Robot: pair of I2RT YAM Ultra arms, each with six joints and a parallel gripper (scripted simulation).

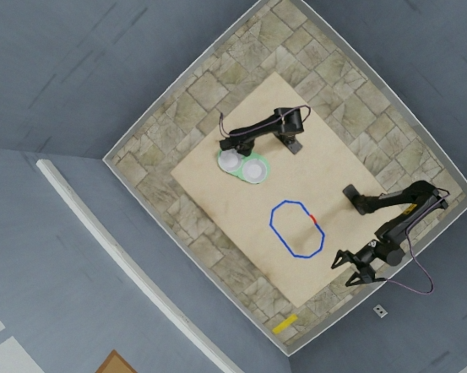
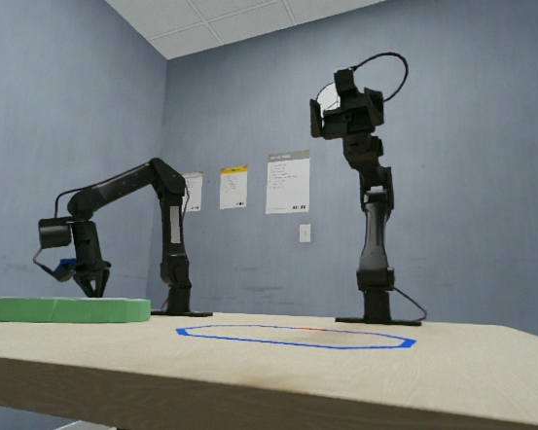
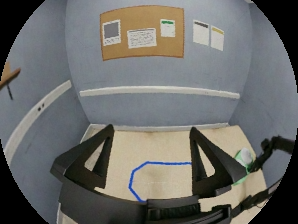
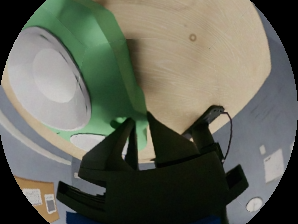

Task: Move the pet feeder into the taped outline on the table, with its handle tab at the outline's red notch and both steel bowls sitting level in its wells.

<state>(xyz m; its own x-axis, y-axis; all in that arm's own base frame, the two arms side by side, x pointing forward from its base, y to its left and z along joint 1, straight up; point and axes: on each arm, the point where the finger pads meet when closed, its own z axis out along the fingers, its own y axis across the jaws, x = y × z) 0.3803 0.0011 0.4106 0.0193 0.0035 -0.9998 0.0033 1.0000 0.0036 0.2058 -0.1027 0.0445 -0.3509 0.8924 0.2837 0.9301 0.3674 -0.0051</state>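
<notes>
The feeder lies 8 cm ahead of my right hand, 2 cm to the left of it and 2 cm below it.
</notes>
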